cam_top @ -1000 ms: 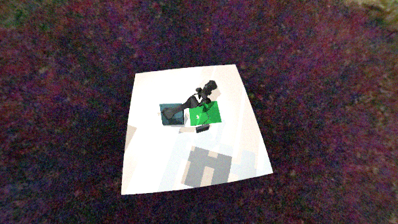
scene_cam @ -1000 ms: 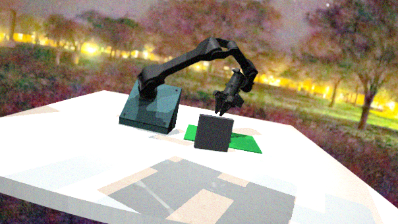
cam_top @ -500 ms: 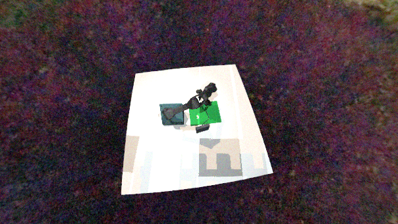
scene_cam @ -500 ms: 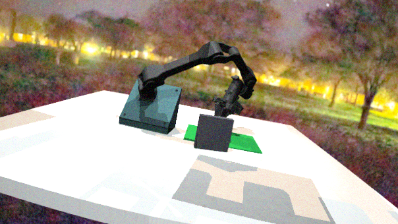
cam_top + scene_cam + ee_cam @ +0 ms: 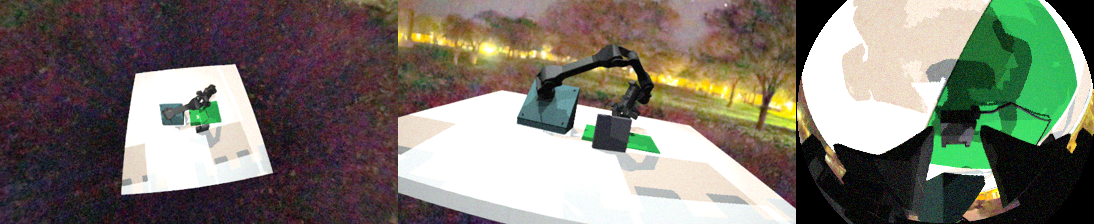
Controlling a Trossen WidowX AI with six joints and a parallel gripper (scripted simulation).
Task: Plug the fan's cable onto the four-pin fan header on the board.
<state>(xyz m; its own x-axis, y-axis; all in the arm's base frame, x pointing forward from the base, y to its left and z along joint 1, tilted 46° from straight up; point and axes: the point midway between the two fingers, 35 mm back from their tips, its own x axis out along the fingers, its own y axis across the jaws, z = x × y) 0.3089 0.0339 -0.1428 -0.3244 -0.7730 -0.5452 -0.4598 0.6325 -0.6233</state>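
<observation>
Right now my gripper tip is 10 mm to the left of the dark plug, 10 mm past it and 10 mm above it. The rest, counted from my gripper tip: black fan: 270 mm to the right, 40 mm above; then green board: 100 mm to the right, 30 mm below, 30 mm ahead.
</observation>
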